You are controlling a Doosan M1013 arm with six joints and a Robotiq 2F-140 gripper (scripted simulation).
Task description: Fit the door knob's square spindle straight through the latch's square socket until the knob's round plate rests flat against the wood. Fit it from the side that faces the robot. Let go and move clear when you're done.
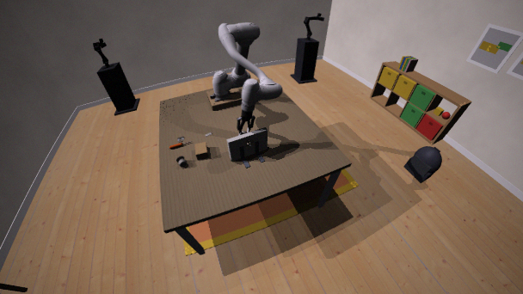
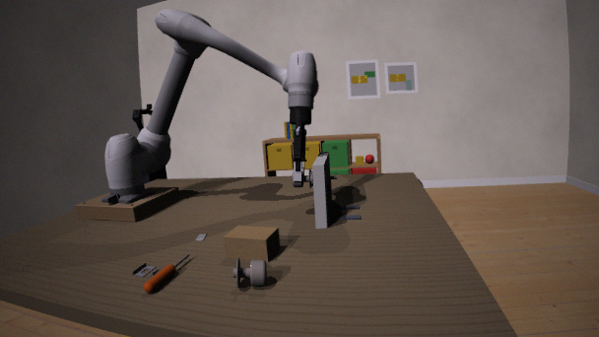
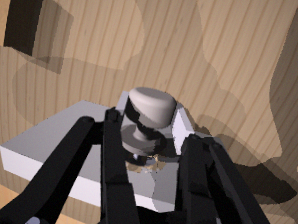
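The grey door panel lies 80 mm ahead of my hand, 40 mm below it and 10 mm to the left of it. From my hand the other things lie so: metal plate (270 mm to the right, 250 mm behind, 150 mm below); wooden block (350 mm to the right, 120 mm below, 40 mm behind); screwdriver (520 mm to the right, 190 mm behind, 140 mm below).
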